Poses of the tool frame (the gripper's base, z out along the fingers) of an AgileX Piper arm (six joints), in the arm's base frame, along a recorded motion.
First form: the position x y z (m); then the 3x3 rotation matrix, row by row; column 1 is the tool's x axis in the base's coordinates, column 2 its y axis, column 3 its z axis. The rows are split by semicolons.
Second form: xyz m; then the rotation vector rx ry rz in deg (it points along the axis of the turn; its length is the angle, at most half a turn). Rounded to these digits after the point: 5 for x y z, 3 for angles.
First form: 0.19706 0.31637 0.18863; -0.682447 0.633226 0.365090; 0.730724 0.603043 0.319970; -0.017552 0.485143 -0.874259
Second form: 0.19706 0.31637 0.18863 64.693 149.869 38.187
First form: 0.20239 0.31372 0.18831; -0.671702 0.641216 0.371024; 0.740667 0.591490 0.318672; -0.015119 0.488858 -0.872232
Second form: 0.20239 0.31372 0.18831 65.744 149.169 38.419
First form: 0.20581 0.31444 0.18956; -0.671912 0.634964 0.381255; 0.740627 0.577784 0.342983; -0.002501 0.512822 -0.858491
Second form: 0.20581 0.31444 0.18956 65.738 148.537 40.898
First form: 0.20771 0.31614 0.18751; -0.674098 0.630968 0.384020; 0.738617 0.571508 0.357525; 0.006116 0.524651 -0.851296
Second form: 0.20771 0.31614 0.18751 65.626 148.393 42.271
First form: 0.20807 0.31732 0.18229; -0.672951 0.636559 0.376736; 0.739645 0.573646 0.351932; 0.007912 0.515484 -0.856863
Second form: 0.20807 0.31732 0.18229 65.976 148.782 41.584
